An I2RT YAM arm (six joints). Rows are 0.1 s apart.
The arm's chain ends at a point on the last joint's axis. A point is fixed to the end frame.
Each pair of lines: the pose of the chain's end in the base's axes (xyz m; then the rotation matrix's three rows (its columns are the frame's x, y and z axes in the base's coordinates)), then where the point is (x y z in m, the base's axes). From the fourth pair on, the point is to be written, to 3 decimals.
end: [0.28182, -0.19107, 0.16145], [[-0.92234, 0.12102, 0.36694], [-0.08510, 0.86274, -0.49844], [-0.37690, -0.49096, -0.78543]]
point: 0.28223 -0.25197 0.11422
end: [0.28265, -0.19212, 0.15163], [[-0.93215, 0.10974, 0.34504], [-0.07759, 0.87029, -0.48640], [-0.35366, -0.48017, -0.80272]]
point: 0.28169 -0.25225 0.10344
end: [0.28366, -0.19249, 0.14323], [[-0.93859, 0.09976, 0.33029], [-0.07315, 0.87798, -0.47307], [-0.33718, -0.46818, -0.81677]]
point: 0.28185 -0.25185 0.09411
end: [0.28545, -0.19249, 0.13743], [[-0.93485, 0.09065, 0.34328], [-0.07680, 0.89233, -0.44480], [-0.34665, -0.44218, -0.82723]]
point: 0.285 -0.250 0.087
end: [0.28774, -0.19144, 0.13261], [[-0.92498, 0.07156, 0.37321], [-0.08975, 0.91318, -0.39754], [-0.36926, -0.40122, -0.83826]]
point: 0.290 -0.247 0.079
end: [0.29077, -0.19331, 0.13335], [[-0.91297, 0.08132, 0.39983], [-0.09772, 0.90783, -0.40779], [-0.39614, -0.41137, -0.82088]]
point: 0.295 -0.250 0.081
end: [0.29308, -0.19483, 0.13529], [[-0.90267, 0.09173, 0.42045], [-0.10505, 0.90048, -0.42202], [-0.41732, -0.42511, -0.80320]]
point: 0.298 -0.252 0.084
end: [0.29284, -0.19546, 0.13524], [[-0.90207, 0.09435, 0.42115], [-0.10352, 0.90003, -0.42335], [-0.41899, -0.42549, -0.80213]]
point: 0.298 -0.253 0.084
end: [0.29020, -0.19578, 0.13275], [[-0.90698, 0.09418, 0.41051], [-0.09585, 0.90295, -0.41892], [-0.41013, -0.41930, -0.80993]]
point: 0.295 -0.253 0.081
